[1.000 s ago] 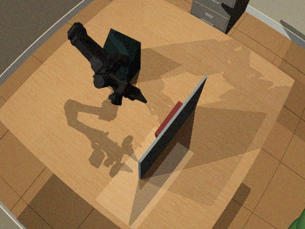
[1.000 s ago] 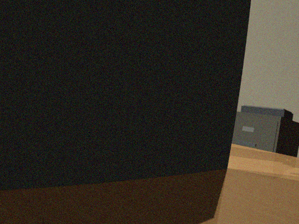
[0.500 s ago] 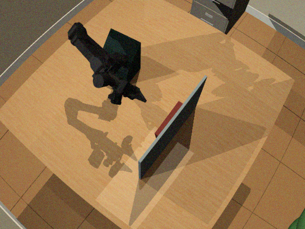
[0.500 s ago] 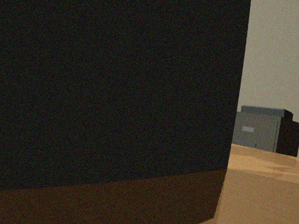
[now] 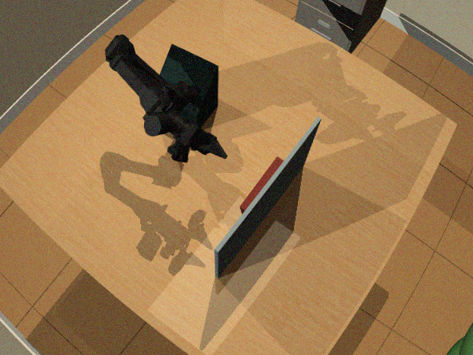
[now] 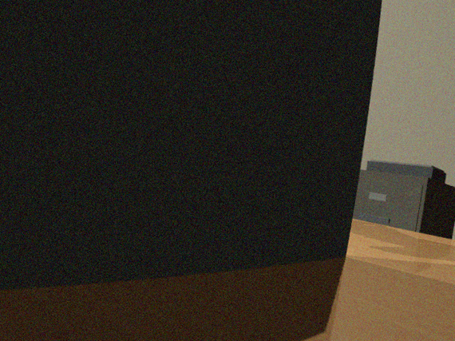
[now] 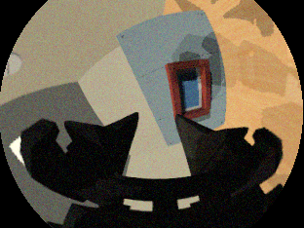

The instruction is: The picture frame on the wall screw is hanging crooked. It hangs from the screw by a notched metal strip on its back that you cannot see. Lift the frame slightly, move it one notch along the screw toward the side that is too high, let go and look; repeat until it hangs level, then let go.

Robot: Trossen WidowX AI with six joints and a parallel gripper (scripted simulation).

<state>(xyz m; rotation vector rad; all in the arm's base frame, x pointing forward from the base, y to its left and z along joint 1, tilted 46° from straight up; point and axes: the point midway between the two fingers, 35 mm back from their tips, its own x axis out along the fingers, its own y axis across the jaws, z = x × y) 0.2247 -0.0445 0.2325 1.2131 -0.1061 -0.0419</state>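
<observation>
The red picture frame lies 13 cm ahead of my gripper tip, 11 cm below it and 1 cm to the left of it. The rest, counted from my gripper tip: grey wall panel (14 cm ahead, 12 cm below).
</observation>
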